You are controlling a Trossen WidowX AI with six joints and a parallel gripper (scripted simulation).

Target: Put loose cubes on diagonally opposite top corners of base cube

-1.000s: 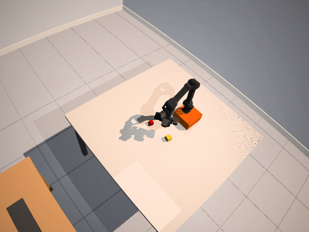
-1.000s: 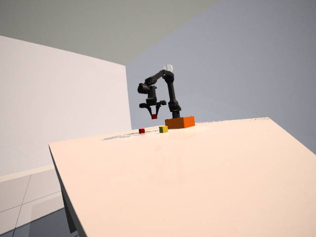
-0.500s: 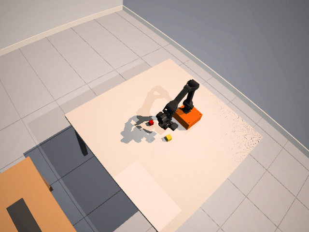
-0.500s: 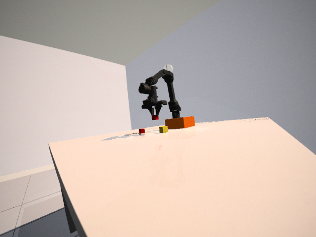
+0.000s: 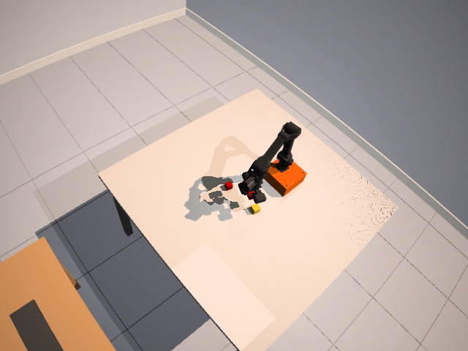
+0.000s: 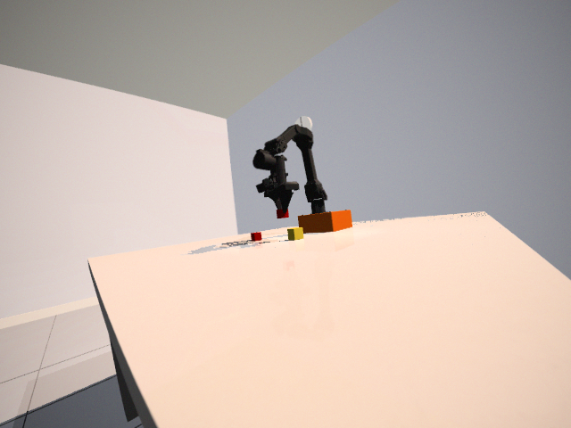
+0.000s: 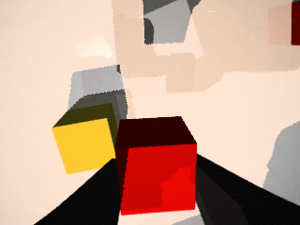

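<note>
The yellow base cube is 8 cm below my gripper tip, 5 cm to the left of it and 1 cm behind it.
</note>
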